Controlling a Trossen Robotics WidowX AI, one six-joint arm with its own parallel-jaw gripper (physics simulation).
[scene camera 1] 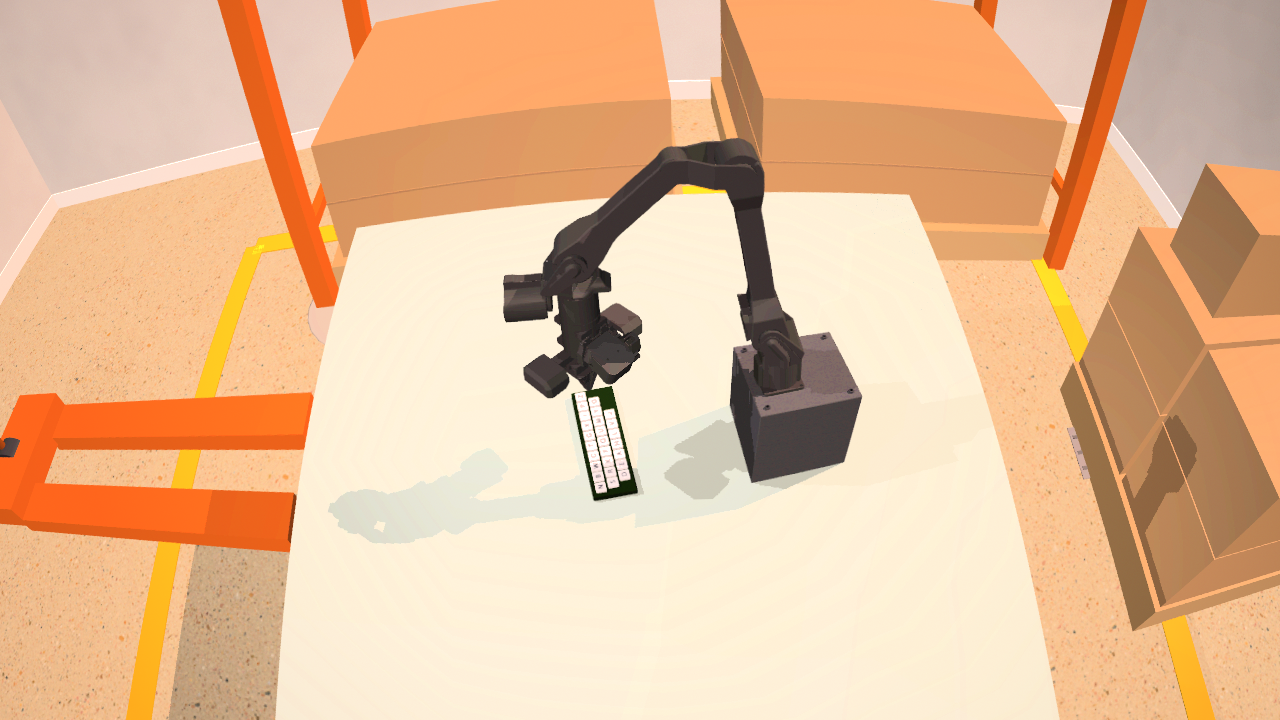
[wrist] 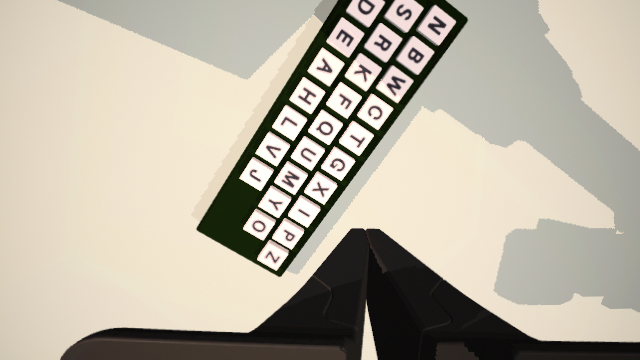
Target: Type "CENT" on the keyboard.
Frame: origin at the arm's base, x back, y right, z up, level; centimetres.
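Seen in the pictures: gripper, fingertip midpoint: (scene camera 1: 588, 388) (wrist: 364, 242); arm's base, link origin: (scene camera 1: 778, 379).
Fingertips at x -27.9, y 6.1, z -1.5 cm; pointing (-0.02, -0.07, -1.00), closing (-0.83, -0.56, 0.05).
Pixels of each thing's top centre, then the offset from my fingertips to it. Level surfaces: height alone.
- E key, top centre: (wrist: 345, 37) (scene camera 1: 621, 463) dz -13.5, dx +3.3, dy -5.5 cm
- N key, top centre: (wrist: 437, 25) (scene camera 1: 600, 486) dz -13.5, dx -0.8, dy -9.1 cm
- T key, top centre: (wrist: 356, 139) (scene camera 1: 591, 445) dz -13.5, dx -0.8, dy -0.9 cm
- pale table, surface height: dz -15.3 cm
A dark green keyboard (scene camera 1: 631, 488) (wrist: 220, 225) with white letter keys lies on the table. In the wrist view its C key (wrist: 375, 112), E key (wrist: 345, 38), N key (wrist: 436, 25) and T key (wrist: 356, 138) all show. N is at the far top corner, E is in the opposite outer row, and C and T are side by side in the N row. My gripper (scene camera 1: 588, 385) (wrist: 364, 242) is shut and empty, fingertips together and pointing down. It hangs above the table, off the keyboard's Z end in the wrist view. All of the keyboard's keys look unobstructed by the fingers.
The arm's dark base box (scene camera 1: 801, 438) stands on the pale table (scene camera 1: 805, 608) to the right of the keyboard. Large cardboard boxes (scene camera 1: 501, 80) stand behind the table, more boxes (scene camera 1: 1244, 420) to the right. An orange forked lift (scene camera 1: 179, 420) is at the left. Arm shadows cross the table.
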